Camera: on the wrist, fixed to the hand. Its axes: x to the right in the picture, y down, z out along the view.
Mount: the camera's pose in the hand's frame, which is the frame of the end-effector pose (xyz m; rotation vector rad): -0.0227 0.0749 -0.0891 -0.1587 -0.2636 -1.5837
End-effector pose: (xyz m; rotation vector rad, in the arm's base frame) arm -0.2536 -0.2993 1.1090 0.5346 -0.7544 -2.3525
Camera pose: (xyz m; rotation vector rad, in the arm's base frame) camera -0.1581 -0.3677 1.0927 -0.5343 0.0661 2.1669
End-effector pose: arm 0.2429 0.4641 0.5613 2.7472 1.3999 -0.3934
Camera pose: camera 0.3087 0.4144 0.6466 0.8474 2.8993 -0.5266
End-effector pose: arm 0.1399 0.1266 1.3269 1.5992 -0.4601 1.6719
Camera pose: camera 0.0229 0.1358 1.3099 1.3358 0.4977 0.2102
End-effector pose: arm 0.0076 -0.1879 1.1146 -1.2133 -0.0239 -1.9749
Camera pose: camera -0.0060 -0.2603 1.0217 1.1764 0.8928 2.0270
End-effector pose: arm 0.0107 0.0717 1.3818 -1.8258 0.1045 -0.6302
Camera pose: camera -0.0327 -0.0226 1.3245 -1.8392 -1.6290 -1.4144
